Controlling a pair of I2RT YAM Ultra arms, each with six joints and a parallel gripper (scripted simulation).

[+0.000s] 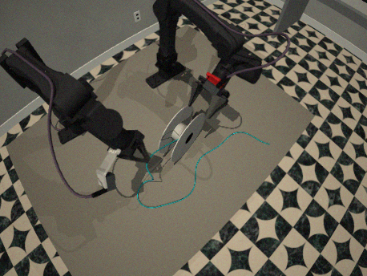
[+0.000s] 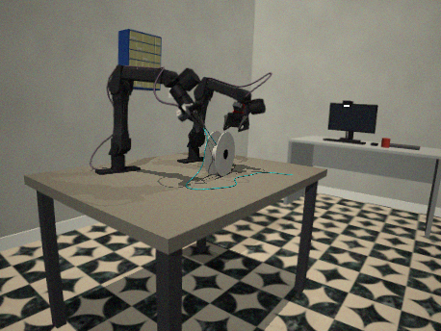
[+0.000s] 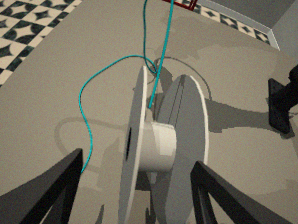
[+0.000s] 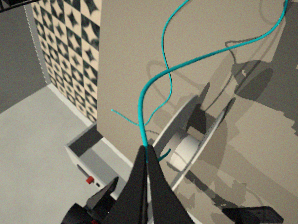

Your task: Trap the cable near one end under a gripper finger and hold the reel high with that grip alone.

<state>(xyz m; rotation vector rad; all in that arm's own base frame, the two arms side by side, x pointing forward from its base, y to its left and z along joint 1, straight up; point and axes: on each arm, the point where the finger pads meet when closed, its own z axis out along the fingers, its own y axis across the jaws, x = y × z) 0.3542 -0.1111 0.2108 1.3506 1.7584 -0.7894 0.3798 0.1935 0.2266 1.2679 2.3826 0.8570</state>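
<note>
Right now my right hand is 16 cm to the right of the white reel, 13 cm above it and 5 cm past it.
Right now my left hand is 11 cm above the white reel, 6 cm to the left of it and 1 cm past it.
</note>
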